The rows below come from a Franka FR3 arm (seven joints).
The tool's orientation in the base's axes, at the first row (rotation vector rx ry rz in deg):
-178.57 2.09 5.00
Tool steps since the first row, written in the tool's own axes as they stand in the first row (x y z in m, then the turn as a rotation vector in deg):
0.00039 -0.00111 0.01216 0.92 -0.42 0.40
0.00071 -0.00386 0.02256 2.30 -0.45 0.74
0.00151 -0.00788 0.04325 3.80 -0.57 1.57
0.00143 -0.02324 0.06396 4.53 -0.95 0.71
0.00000 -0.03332 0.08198 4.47 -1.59 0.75
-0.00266 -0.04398 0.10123 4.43 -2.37 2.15
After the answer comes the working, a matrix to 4 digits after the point.
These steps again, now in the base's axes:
-0.00026 0.00139 -0.01213 0.91 0.41 -0.44
-0.00045 0.00439 -0.02247 2.27 0.42 -0.86
-0.00071 0.00889 -0.04308 3.72 0.52 -1.77
-0.00157 0.02474 -0.06339 4.50 0.86 -0.94
-0.00376 0.03528 -0.08107 4.46 1.51 -0.96
-0.00723 0.04646 -0.09989 4.36 2.32 -2.34

The tool's axes in the first row as the columns of a matrix, in the base's axes (rounded; the answer above uses it unrounded):
0.9982 -0.0240 -0.0557
-0.0227 -0.9994 0.0242
-0.0562 -0.0229 -0.9982

